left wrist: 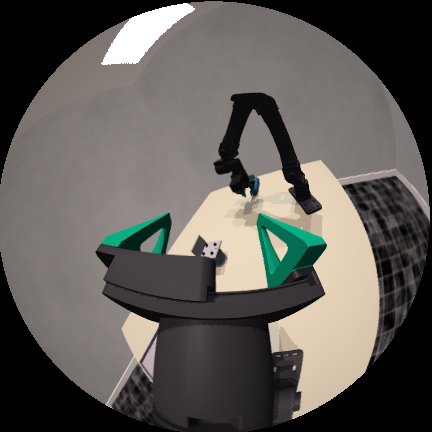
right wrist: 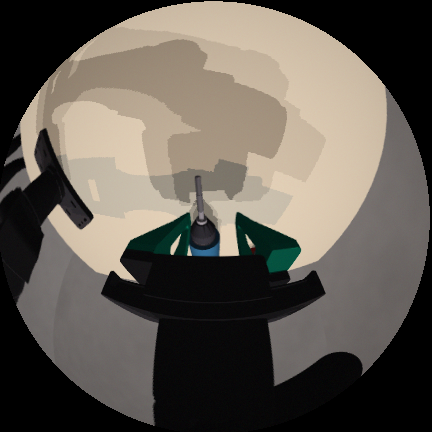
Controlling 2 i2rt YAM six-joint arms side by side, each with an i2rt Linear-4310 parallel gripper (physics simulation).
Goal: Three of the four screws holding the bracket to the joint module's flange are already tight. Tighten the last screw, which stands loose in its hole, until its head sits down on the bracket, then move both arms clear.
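Places are measured from the left arm's base along level axes (x ahead, y left, z up), in millimetres.
Pixels of known places: left gripper, fingertip midpoint: (left wrist: 213, 217); right gripper, fingertip midpoint: (left wrist: 249, 195) (right wrist: 212, 216); right arm's base at its link origin: (left wrist: 303, 197) (right wrist: 57, 180).
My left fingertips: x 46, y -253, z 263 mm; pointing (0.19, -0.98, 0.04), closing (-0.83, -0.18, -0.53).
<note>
Behind a point stands the place of what it marks.
The pale bracket (left wrist: 212, 248) @[z 66, x 208, y -398 mm] sits on the dark round joint module (left wrist: 222, 258) @[z 17, x 195, y -386 mm] in the left wrist view; its dark spots are too small to tell screws from holes. My left gripper (left wrist: 213, 217) @[z 263, x 46, y -253 mm] is wide open and empty, some way off from the bracket. A blue screwdriver (right wrist: 204, 249) @[z 41, x 62, y -752 mm] (left wrist: 256, 185) @[z 29, x 33, y -796 mm] with a black collar and a grey shaft is partly hidden by my right gripper (right wrist: 212, 216) @[z 24, x 80, y -721 mm]. That gripper is partly open, its fingers on either side of the screwdriver without gripping it; the screwdriver is nearer the left-hand finger in the right wrist view.
A small red thing (right wrist: 253, 249) @[z 6, x 131, y -838 mm] shows through the right-hand finger, mostly hidden. The right arm's base plate (left wrist: 306, 201) @[z 10, x -148, y -541 mm] (right wrist: 62, 180) @[z 9, x -115, y -597 mm] stands on the cream table (left wrist: 340, 300) @[z 0, x -127, y -185 mm] (right wrist: 345, 115) @[z 0, x 301, y -614 mm]. Another dark base plate (left wrist: 289, 361) @[z 10, x -9, y -73 mm] is at the lower right of the left wrist view.
</note>
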